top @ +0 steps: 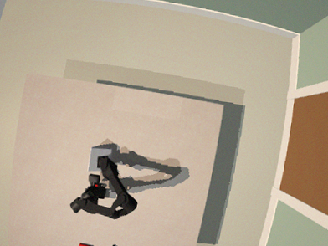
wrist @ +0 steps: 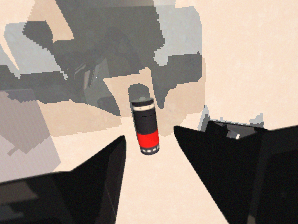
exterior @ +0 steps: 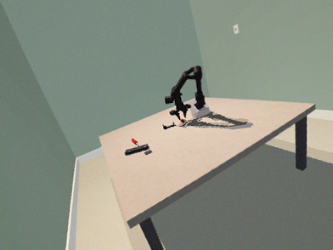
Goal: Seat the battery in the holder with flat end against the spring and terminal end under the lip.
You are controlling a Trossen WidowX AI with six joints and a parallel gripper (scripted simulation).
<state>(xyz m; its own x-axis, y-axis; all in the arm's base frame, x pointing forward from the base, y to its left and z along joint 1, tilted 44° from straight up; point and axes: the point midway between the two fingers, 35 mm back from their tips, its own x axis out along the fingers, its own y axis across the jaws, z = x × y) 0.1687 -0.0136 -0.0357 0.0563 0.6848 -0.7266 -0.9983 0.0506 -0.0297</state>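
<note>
Right now my gripper tip is 20 mm above the battery. The rest, counted from my gripper tip: red-handled screwdriver (440 mm ahead, 20 mm to the right, 20 mm below); small dark block (440 mm ahead, 210 mm to the left, 30 mm below); black bar (480 mm ahead, 100 mm to the left, 10 mm below).
</note>
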